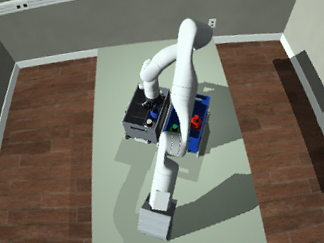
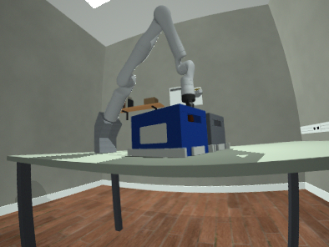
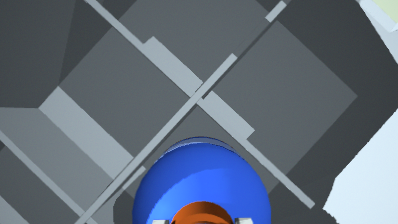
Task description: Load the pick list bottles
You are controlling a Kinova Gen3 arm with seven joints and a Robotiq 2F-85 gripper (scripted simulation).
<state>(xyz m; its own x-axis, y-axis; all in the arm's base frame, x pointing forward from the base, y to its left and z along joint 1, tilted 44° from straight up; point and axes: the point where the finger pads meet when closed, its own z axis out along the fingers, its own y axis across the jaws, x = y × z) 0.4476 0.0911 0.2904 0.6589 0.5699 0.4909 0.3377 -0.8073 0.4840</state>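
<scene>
Right now the grey crate is 1 cm ahead of my hand, 4 cm to the left of it and 7 cm below it. Also, from my hand: green-capped bottle: 12 cm behind, 11 cm to the right, 7 cm below; then blue crate: 5 cm behind, 18 cm to the right, 7 cm below; then white bottle: 8 cm behind, 3 cm to the left, 7 cm below.
</scene>
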